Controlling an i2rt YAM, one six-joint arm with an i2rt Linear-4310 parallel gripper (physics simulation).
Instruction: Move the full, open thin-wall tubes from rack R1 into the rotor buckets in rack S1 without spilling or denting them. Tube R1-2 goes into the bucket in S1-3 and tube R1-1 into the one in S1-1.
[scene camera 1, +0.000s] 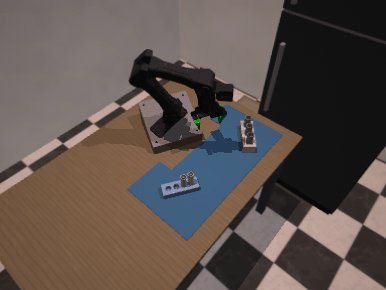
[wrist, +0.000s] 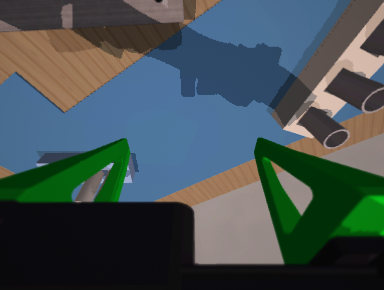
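Where they show: gripper, fingertip midpoint: (scene camera 1: 209, 125) (wrist: 192, 145); arm's base, link origin: (scene camera 1: 168, 120).
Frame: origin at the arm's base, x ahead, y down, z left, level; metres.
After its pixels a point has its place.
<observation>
My gripper (scene camera 1: 209, 123) @[x 0.218, y -0.079, z 0.030 m] (wrist: 192, 145) @[x 0.218, y -0.079, z 0.030 m] is open and empty, with green fingers spread wide above the mat, between the base and the beige rack. Two slim tubes (scene camera 1: 183, 181) @[x 0.277, y 0.009, z -0.221 m] (scene camera 1: 191, 178) @[x 0.296, y 0.003, z -0.191 m] with orange-brown tops stand upright side by side at the right end of the pale blue rack (scene camera 1: 172, 193) @[x 0.257, y 0.061, z -0.270 m] (wrist: 130, 173) @[x 0.306, y 0.060, z -0.159 m]; its two left holes are empty. In the wrist view the left finger mostly covers this rack, and part of a tube (wrist: 90, 186) @[x 0.264, y 0.021, z -0.199 m] shows through the finger's opening. The beige rack (scene camera 1: 249, 149) @[x 0.382, y 0.061, z 0.137 m] (wrist: 322, 60) @[x 0.296, y 0.063, z 0.197 m] holds three dark, open-topped buckets (scene camera 1: 250, 139) @[x 0.372, y 0.005, z 0.146 m] (wrist: 323, 128) @[x 0.348, y 0.001, z 0.154 m] (wrist: 356, 90) @[x 0.316, y 0.003, z 0.195 m] in a row. Rack labels are not readable.
The blue mat (scene camera 1: 210, 175) @[x 0.317, y 0.087, z -0.082 m] (wrist: 165, 115) @[x 0.254, y 0.087, z -0.035 m] lies under both racks on the wooden table (scene camera 1: 90, 200) @[x -0.003, y 0.090, z -0.497 m]. The arm's square base block (scene camera 1: 149, 116) @[x -0.080, y -0.015, z -0.050 m] (wrist: 125, 15) @[x 0.125, y 0.034, z 0.020 m] stands beside the mat. A black fridge (scene camera 1: 330, 100) stands beyond the table's right end.
</observation>
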